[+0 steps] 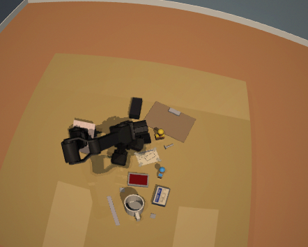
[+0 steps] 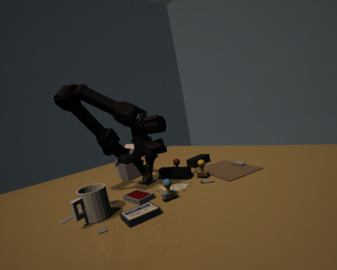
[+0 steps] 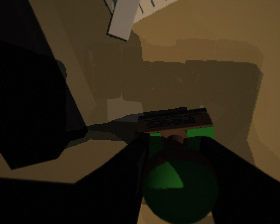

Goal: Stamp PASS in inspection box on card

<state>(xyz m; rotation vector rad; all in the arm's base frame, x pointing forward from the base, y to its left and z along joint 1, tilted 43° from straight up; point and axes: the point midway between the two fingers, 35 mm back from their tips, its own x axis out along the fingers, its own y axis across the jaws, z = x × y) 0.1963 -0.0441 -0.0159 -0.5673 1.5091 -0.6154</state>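
Right now the red ink pad is 90 mm ahead of my gripper tip, 110 mm to the right of it and 30 mm below it. Round my gripper tip: white card (110 mm ahead, 20 mm to the left, 40 mm below); green-knobbed stamp (right at my gripper tip); black bar (50 mm ahead, 100 mm to the left, 20 mm below).
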